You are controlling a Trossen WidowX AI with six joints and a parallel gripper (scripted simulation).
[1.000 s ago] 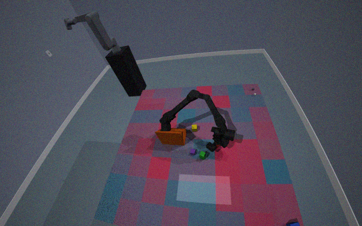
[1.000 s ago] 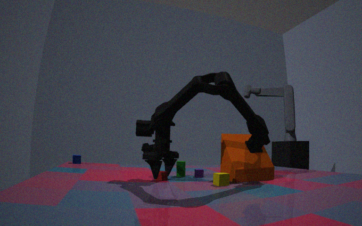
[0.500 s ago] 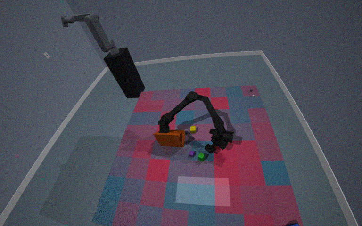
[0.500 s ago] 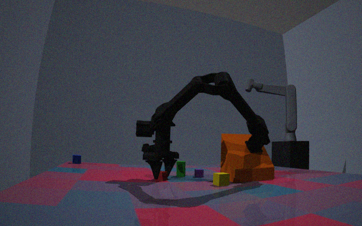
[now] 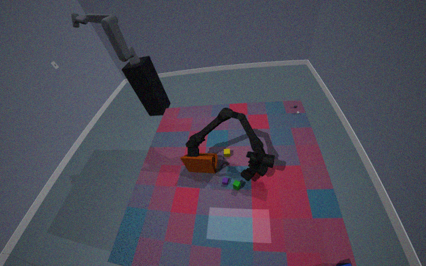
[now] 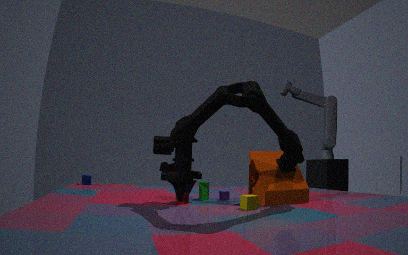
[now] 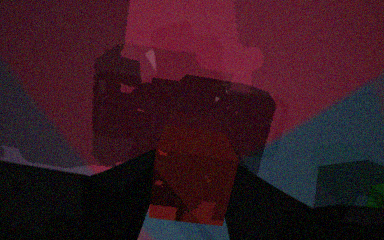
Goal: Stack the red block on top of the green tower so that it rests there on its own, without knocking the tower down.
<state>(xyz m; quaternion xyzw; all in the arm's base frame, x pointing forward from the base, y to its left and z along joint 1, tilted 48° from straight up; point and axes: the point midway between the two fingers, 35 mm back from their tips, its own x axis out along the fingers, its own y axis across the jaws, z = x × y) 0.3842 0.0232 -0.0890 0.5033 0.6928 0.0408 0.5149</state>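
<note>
The purple cube lies 18 cm behind my gripper tip, 6 cm to the right of it and 1 cm above it. The rest, counted from my gripper tip: red block (1 cm above); then blue cube (40 cm ahead, 50 cm to the right, 2 cm above); then yellow cube (18 cm behind, 15 cm to the left, 1 cm above).
</note>
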